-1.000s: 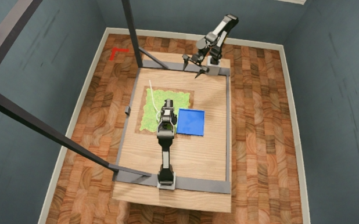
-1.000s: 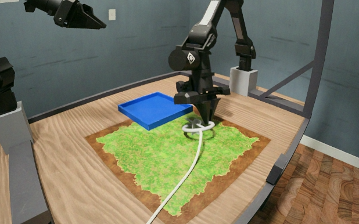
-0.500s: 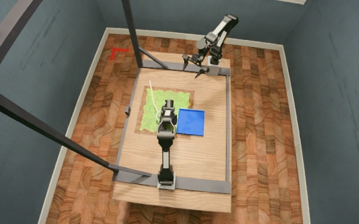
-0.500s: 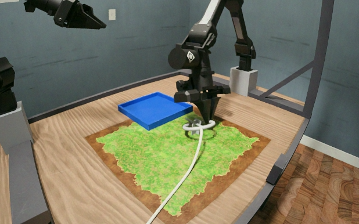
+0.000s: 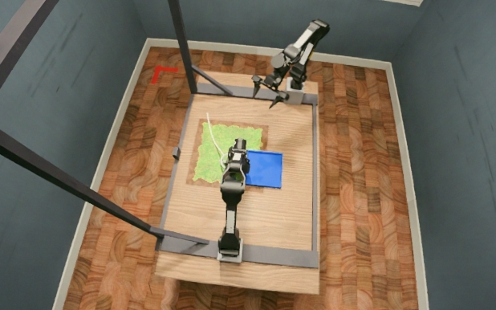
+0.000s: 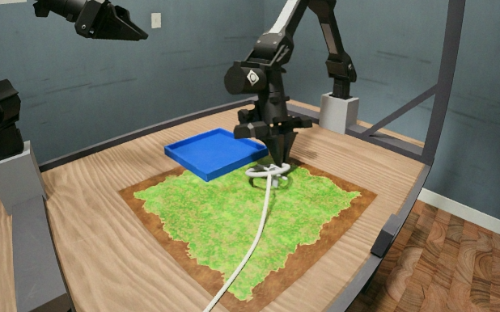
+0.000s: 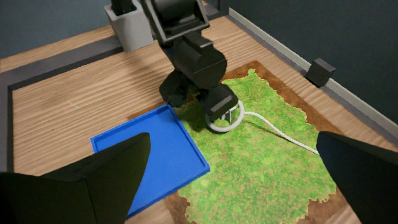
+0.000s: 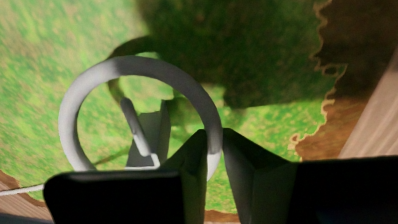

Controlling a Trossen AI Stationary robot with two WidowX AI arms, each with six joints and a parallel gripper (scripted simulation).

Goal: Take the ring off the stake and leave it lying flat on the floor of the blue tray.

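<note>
My right hand is 2 cm past the ring, 4 cm to the right of it and 3 cm above it. Round my right hand: grey stake (3 cm behind, 3 cm to the left, 4 cm below); blue tray (16 cm ahead, 8 cm to the left, 5 cm below); green grass mat (4 cm behind, 10 cm to the left, 7 cm below).
</note>
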